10 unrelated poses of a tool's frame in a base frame.
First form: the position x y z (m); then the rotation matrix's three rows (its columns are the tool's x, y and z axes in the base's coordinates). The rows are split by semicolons.
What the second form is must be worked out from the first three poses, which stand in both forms.
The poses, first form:
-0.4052 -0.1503 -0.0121; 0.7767 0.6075 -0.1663; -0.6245 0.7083 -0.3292; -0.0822 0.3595 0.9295
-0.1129 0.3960 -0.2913; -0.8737 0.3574 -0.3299; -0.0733 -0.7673 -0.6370; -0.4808 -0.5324 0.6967
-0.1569 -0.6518 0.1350; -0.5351 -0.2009 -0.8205; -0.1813 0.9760 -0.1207; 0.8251 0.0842 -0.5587
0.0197 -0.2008 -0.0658; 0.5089 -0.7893 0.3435; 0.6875 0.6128 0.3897; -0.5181 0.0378 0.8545
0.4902 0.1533 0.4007; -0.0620 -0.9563 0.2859; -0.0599 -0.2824 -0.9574; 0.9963 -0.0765 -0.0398
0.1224 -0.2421 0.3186; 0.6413 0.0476 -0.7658; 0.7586 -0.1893 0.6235; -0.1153 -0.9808 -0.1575
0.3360 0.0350 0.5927; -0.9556 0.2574 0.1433; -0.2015 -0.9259 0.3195; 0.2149 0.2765 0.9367
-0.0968 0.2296 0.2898; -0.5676 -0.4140 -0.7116; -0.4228 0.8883 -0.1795; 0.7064 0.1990 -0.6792
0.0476 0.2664 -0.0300; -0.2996 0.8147 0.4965; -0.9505 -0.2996 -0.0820; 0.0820 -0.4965 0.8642
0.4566 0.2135 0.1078; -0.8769 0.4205 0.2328; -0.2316 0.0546 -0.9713; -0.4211 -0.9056 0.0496
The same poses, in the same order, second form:
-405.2 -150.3 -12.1; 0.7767 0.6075 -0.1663; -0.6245 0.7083 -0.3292; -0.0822 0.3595 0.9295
-112.9 396.0 -291.3; -0.8737 0.3574 -0.3299; -0.0733 -0.7673 -0.6370; -0.4808 -0.5324 0.6967
-156.9 -651.8 135.0; -0.5351 -0.2009 -0.8205; -0.1813 0.9760 -0.1207; 0.8251 0.0842 -0.5587
19.7 -200.8 -65.8; 0.5089 -0.7893 0.3435; 0.6875 0.6128 0.3897; -0.5181 0.0378 0.8545
490.2 153.3 400.7; -0.0620 -0.9563 0.2859; -0.0599 -0.2824 -0.9574; 0.9963 -0.0765 -0.0398
122.4 -242.1 318.6; 0.6413 0.0476 -0.7658; 0.7586 -0.1893 0.6235; -0.1153 -0.9808 -0.1575
336.0 35.0 592.7; -0.9556 0.2574 0.1433; -0.2015 -0.9259 0.3195; 0.2149 0.2765 0.9367
-96.8 229.6 289.8; -0.5676 -0.4140 -0.7116; -0.4228 0.8883 -0.1795; 0.7064 0.1990 -0.6792
47.6 266.4 -30.0; -0.2996 0.8147 0.4965; -0.9505 -0.2996 -0.0820; 0.0820 -0.4965 0.8642
456.6 213.5 107.8; -0.8769 0.4205 0.2328; -0.2316 0.0546 -0.9713; -0.4211 -0.9056 0.0496

